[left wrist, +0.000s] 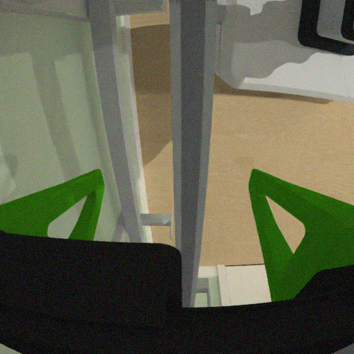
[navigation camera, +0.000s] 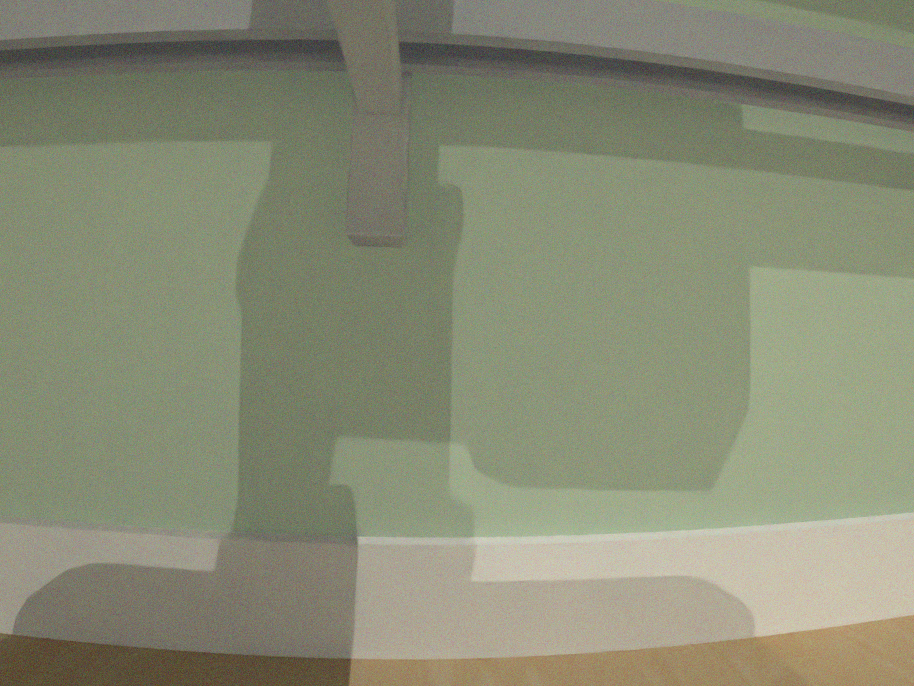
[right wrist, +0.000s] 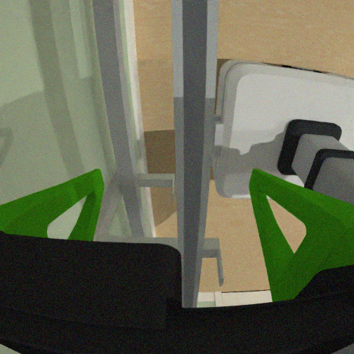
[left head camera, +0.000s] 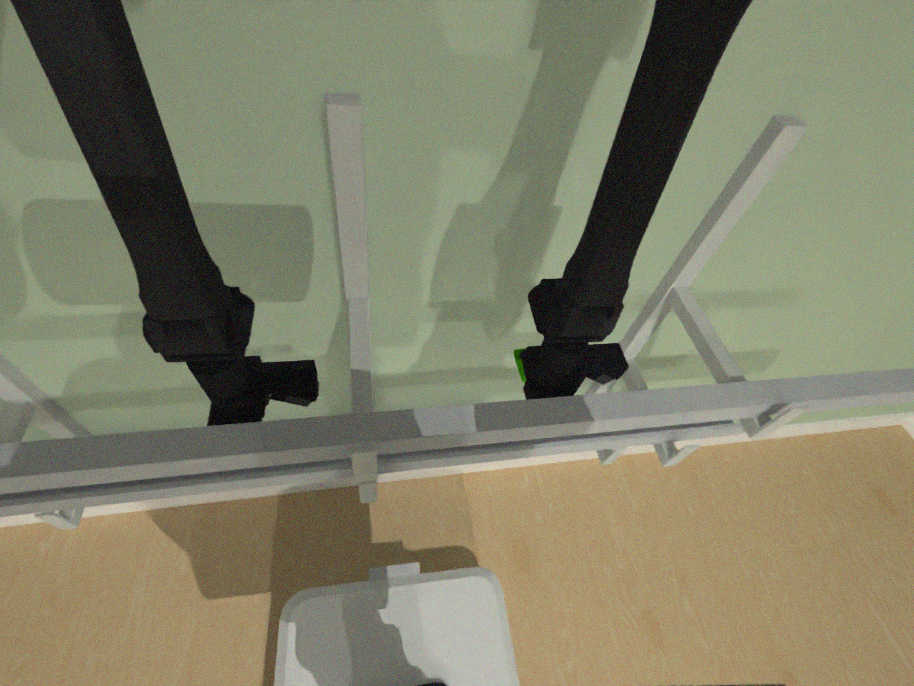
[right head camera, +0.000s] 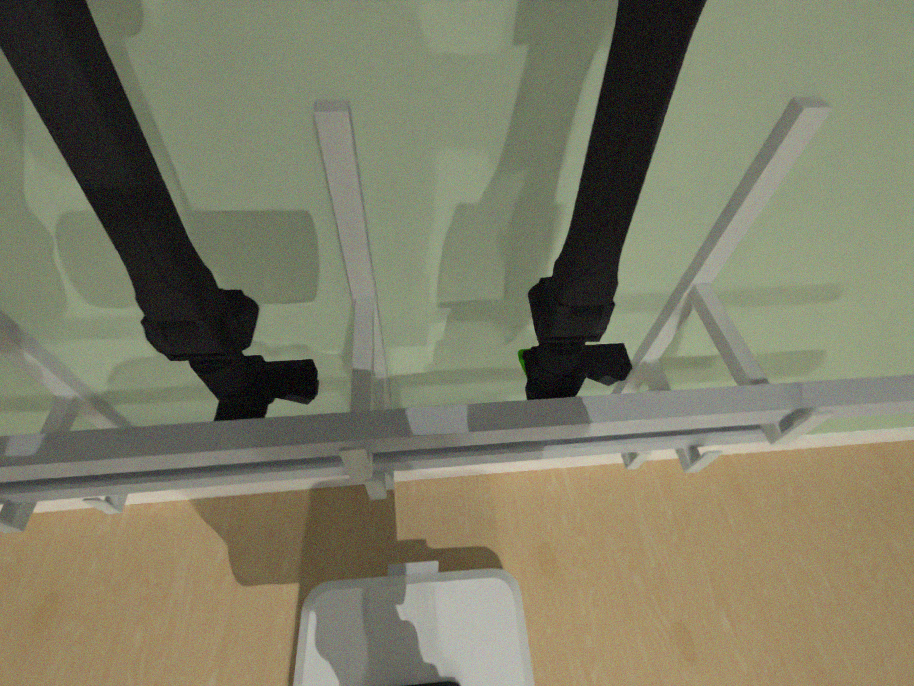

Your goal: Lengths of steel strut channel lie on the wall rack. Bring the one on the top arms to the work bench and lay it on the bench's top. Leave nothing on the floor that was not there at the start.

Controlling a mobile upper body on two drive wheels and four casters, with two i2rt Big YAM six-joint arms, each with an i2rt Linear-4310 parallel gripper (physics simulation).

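Places are measured from the left arm's base along level axes (x ahead, y left, z up), in centimetres.
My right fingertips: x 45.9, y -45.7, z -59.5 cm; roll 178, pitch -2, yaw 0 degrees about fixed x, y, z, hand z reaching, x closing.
Behind a point stands the place of what it marks.
The strut channel on the top arms (left head camera: 442,422) (right head camera: 437,419) (left wrist: 192,125) (right wrist: 195,125) is a long grey bar lying across the wall rack. My left gripper (left wrist: 176,177) is open and empty; in its wrist view the strut passes between its spread green fingers. My right gripper (right wrist: 176,177) is open in the same way, with the strut running between its fingers in the picture. The depth of the fingers against the strut is hard to tell. In both head views the strut hides most of the fingers. The work bench does not show.
The rack's grey post (left head camera: 346,169) {x 63.2, y -16.7, z -26.7 cm} (right head camera: 343,169) {x 63.2, y -17.2, z -26.1 cm} (navigation camera: 378,177) {x 63.2, y -17.0, z -106.0 cm} stands on the green wall between the arms, with a slanting brace (left head camera: 738,191) {x 64.8, y -75.9, z -29.3 cm} at the right. A lower strut (left wrist: 111,100) (right wrist: 112,100) lies nearer the wall. The robot's white base (left head camera: 465,627) {x 19.6, y -37.9, z -115.0 cm} (right head camera: 483,627) {x 19.7, y -38.4, z -115.0 cm} stands on the wooden floor.
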